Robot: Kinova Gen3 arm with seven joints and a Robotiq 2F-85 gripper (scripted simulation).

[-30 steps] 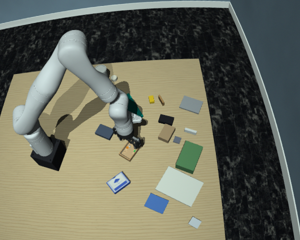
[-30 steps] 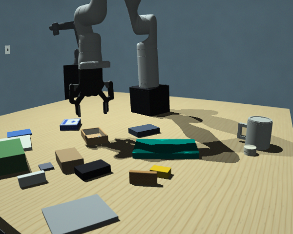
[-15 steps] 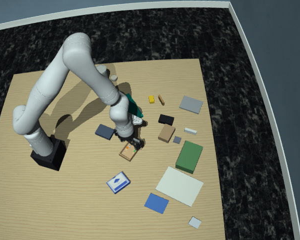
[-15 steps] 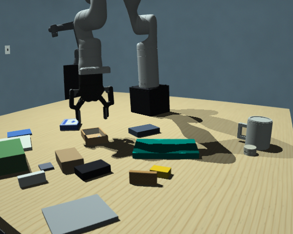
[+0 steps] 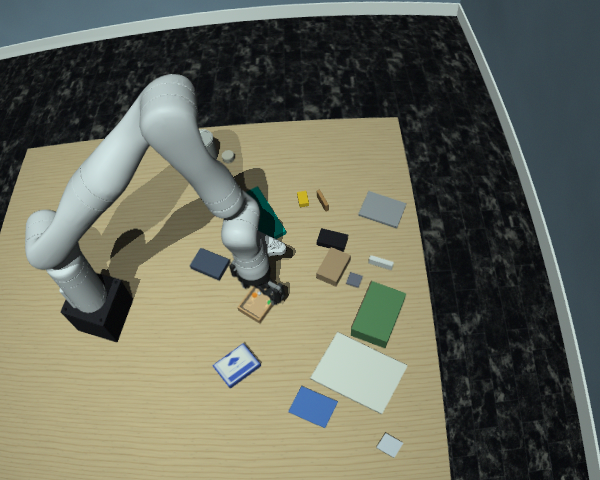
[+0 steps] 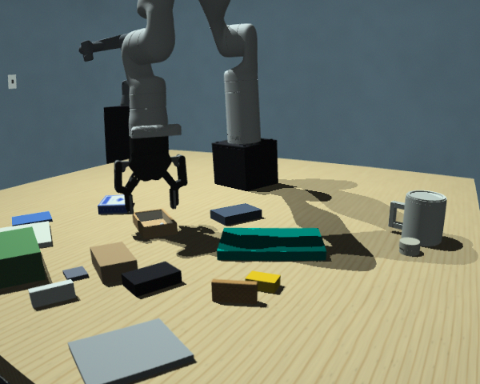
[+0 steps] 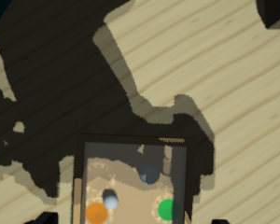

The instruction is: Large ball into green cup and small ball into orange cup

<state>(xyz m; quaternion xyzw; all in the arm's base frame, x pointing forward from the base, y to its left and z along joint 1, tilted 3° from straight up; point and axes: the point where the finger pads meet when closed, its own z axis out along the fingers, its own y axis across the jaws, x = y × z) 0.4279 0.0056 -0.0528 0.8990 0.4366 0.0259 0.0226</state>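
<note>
The covered wooden puzzle is 40 mm below my hand. Also, from my hand: tan block 190 mm ahead, 70 mm to the left, 30 mm below; black block 200 mm ahead, 150 mm to the left, 40 mm below; dark blue block 130 mm behind, 120 mm to the left, 40 mm below.
</note>
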